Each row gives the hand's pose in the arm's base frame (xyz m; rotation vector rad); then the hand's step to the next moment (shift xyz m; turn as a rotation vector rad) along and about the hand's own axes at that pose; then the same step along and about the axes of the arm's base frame.
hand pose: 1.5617 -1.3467 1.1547 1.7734 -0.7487 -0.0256
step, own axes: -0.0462 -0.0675 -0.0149 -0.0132 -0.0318 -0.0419
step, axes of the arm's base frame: 0.0006 0.0453 -0.0697 0.0204 0.0470 -0.0178
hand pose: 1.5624 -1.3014 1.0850 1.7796 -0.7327 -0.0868
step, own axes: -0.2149 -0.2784 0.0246 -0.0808 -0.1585 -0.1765
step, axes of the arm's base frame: -0.0624 0.1328 -0.3206 0.0764 0.2147 -0.1042
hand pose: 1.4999 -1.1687 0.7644 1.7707 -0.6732 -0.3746
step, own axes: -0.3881 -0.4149 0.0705 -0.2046 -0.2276 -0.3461
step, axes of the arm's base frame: -0.2404 0.2623 -0.4485 0.0927 0.4338 -0.1293
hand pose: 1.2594 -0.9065 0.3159 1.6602 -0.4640 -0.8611
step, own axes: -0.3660 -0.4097 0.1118 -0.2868 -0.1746 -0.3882
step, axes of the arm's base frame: -0.3791 0.2924 -0.2917 0.0778 0.5047 -0.0513
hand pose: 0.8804 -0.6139 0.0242 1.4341 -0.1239 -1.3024
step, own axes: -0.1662 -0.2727 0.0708 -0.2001 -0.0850 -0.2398
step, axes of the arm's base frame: -0.2684 0.1672 -0.0836 0.0521 0.3195 -0.0005
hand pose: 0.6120 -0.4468 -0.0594 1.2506 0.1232 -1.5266
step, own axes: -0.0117 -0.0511 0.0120 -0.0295 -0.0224 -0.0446
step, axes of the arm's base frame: -0.0484 0.0198 -0.0124 0.0059 0.0569 -0.0092
